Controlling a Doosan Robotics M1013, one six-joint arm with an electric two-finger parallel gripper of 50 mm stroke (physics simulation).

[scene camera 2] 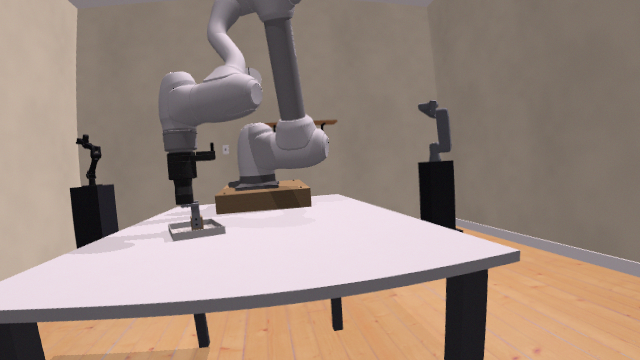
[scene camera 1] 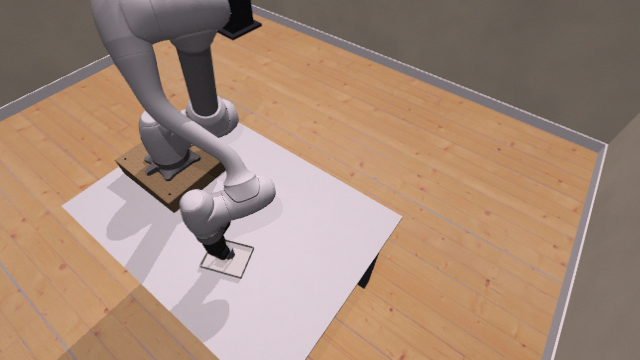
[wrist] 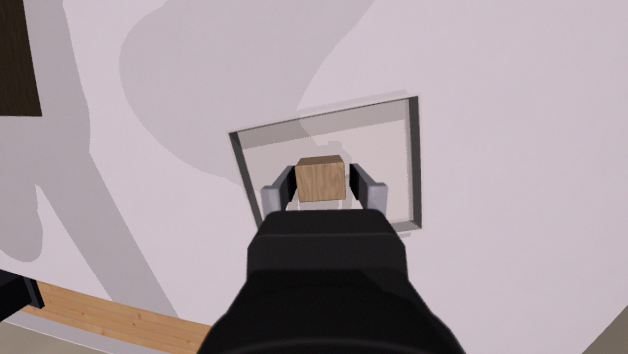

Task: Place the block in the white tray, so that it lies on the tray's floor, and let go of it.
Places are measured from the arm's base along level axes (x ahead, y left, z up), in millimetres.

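Pixels of known places: gripper, between the fingertips: (scene camera 2: 196, 225) (scene camera 1: 226, 253) (wrist: 322, 175); arm's base, origin of its link: (scene camera 2: 258, 187) (scene camera 1: 173, 159).
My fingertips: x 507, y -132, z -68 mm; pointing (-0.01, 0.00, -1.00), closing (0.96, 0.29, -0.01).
Ahead of a thing's pixels: the offset from my fingertips to its middle. Level surfaces: height alone.
The wooden block {dx -2, dy +0, dz +7 mm} (wrist: 320, 181) is upright inside the white tray {dx +9, dy -4, dz -6 mm} (scene camera 1: 242, 261) (scene camera 2: 207, 233) (wrist: 415, 165), within its walls, and seems to rest on the tray's floor; its underside is hidden. My gripper (scene camera 1: 230, 254) (scene camera 2: 196, 220) (wrist: 322, 175) is open and low in the tray, with one finger on each side of the block. In the wrist view a gap shows between the block and the right finger, and a very narrow one at the left finger. In scene camera 2 a finger covers most of the block. The block cannot be made out in scene camera 1.
The tray stands on the white table {dz -16 mm} (scene camera 1: 320, 240) (scene camera 2: 320, 260) (wrist: 510, 150). The arm's wooden base block (scene camera 1: 172, 200) (scene camera 2: 262, 202) (wrist: 17, 65) stands farther back on the table. Black pedestals (scene camera 2: 95, 215) (scene camera 2: 437, 195) with small arms stand beyond the table.
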